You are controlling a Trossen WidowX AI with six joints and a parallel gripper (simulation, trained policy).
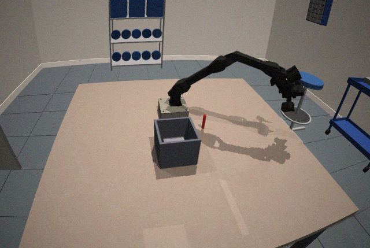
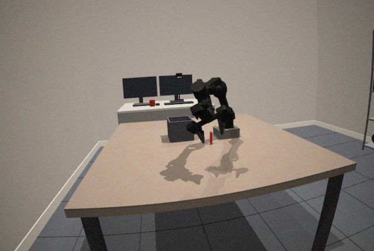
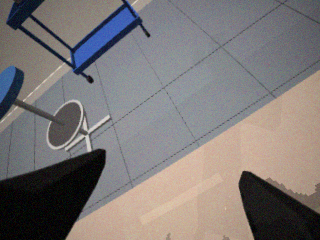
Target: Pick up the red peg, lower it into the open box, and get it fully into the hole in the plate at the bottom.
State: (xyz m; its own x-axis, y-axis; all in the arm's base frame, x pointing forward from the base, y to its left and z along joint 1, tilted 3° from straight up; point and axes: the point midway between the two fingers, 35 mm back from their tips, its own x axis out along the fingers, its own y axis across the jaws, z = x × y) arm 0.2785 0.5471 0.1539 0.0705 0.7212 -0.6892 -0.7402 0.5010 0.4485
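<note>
My gripper tip is now 450 mm to the left of the red peg, 150 mm above it and 120 mm past it. From my gripper tip the other things lie so: plate (630 mm to the right, 150 mm below, 40 mm ahead).
</note>
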